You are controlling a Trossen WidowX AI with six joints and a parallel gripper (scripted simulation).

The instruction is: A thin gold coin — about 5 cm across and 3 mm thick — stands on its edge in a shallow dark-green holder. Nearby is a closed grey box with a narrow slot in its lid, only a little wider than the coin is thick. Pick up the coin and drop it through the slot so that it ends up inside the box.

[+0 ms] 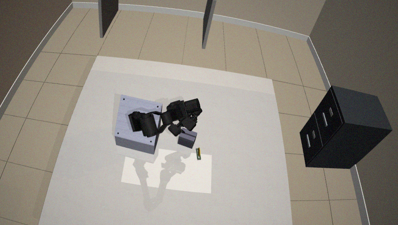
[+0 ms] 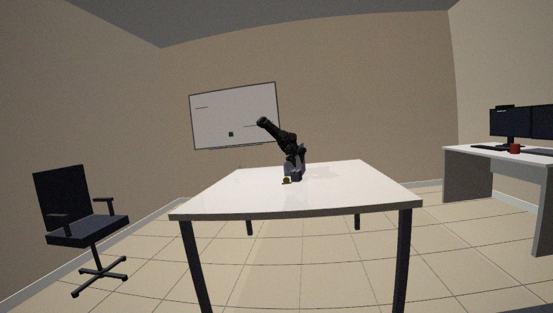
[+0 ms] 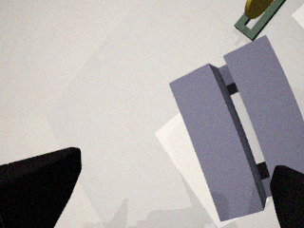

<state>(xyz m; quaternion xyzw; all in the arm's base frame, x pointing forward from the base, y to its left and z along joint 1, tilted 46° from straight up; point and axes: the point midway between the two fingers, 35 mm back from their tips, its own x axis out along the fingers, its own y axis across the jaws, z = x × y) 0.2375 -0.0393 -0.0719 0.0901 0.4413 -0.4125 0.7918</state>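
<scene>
Now: the gold coin 100 mm to the right of my gripper tip, 90 mm below it and 60 mm ahead of it.
</scene>
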